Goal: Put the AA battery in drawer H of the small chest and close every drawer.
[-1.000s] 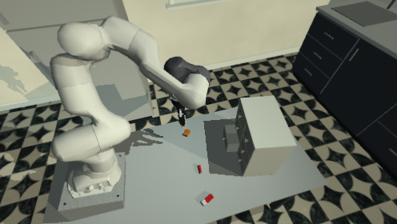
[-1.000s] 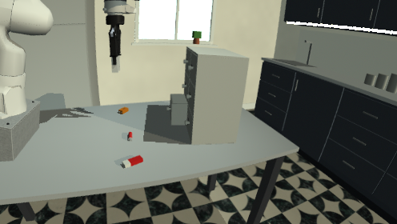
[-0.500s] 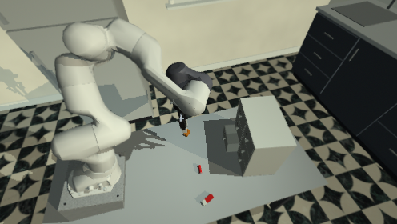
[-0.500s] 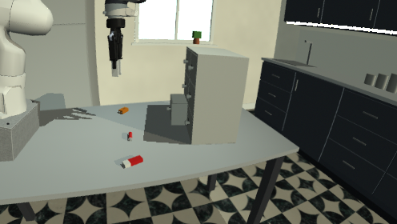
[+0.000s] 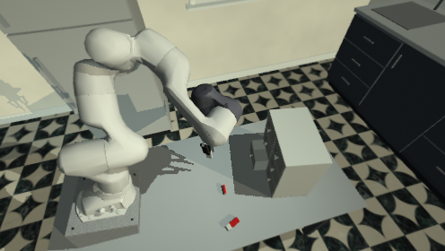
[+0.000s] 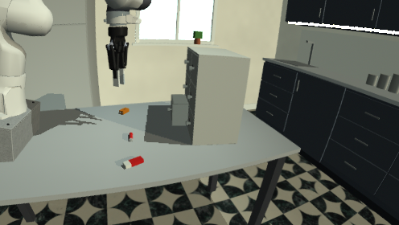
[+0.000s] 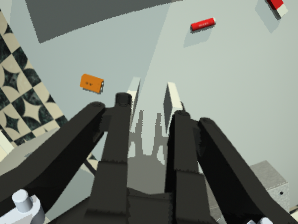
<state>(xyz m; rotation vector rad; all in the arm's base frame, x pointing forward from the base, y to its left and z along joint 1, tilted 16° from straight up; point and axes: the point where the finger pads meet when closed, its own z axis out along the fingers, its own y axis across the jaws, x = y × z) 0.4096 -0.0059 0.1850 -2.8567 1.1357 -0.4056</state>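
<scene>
My gripper is now 1 cm short of the AA battery, 12 cm to the left of it and 21 cm above it. The rest, counted from my hand: drawer marked H 30 cm ahead, 7 cm to the right, 18 cm below; red-and-white block 3 cm behind, 29 cm to the right, 21 cm below; orange piece 3 cm ahead, 13 cm to the left, 21 cm below.
</scene>
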